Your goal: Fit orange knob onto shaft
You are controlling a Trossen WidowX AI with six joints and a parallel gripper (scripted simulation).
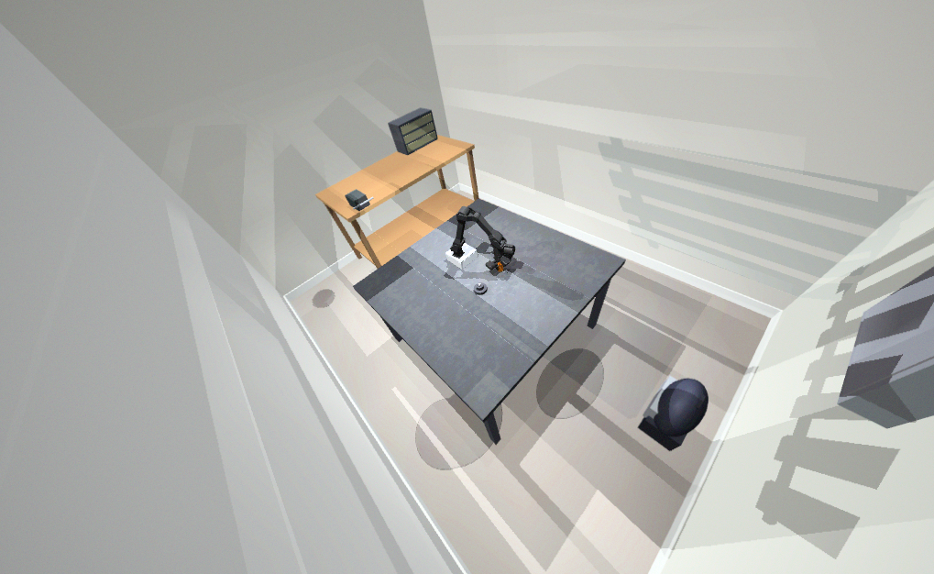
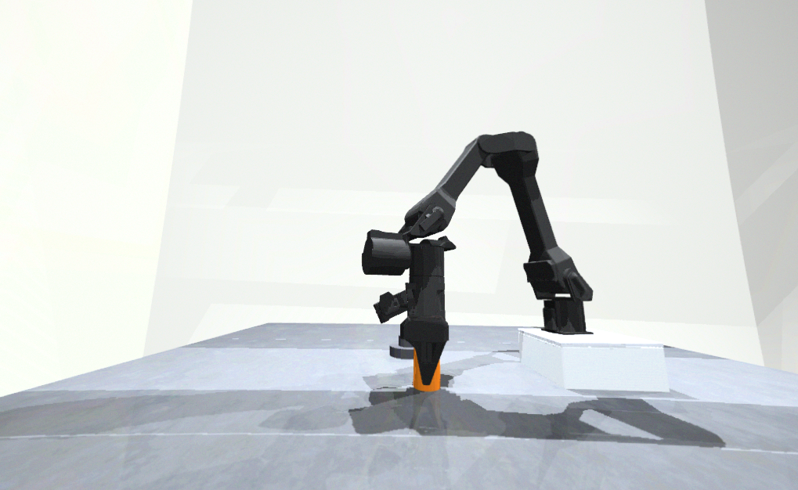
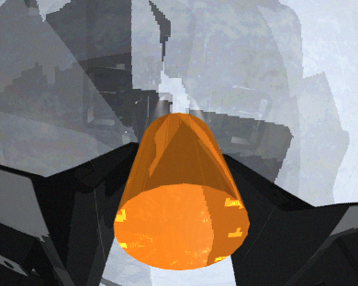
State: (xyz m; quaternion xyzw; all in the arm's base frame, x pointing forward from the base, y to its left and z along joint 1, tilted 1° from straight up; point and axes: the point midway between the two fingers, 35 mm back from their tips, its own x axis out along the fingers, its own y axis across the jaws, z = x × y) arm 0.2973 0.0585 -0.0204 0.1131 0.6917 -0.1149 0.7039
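Right now my gripper tip is 20 mm past the round pedestal, 210 mm to the left of it and 20 mm below it. Round my gripper tip: orange knob 30 mm above.
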